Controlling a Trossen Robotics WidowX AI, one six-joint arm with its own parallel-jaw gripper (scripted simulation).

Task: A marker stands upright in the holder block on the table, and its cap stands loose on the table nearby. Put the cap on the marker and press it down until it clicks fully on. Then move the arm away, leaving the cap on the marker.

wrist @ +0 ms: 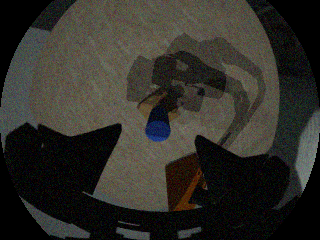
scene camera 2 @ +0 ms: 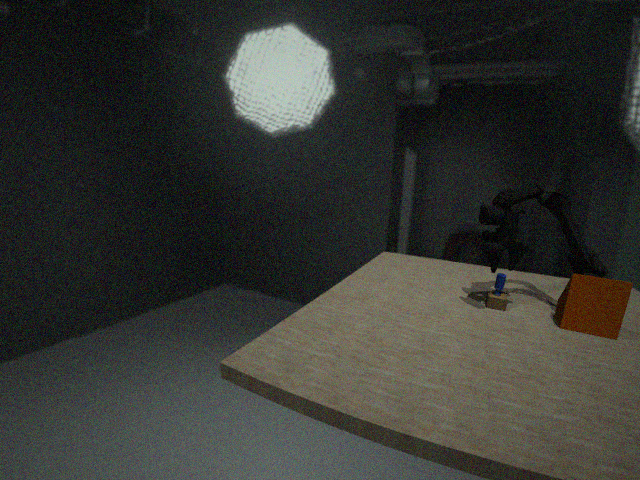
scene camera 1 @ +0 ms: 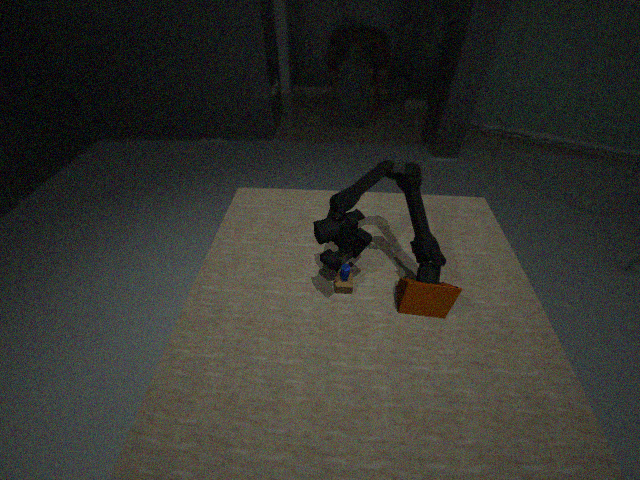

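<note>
There is a blue cap (wrist: 157, 129) here. And then there is my own gripper (scene camera 2: 501, 271), which I can also find in the wrist view (wrist: 159, 133) and once more in scene camera 1 (scene camera 1: 345, 264). The gripper is open, and it holds nothing.
</note>
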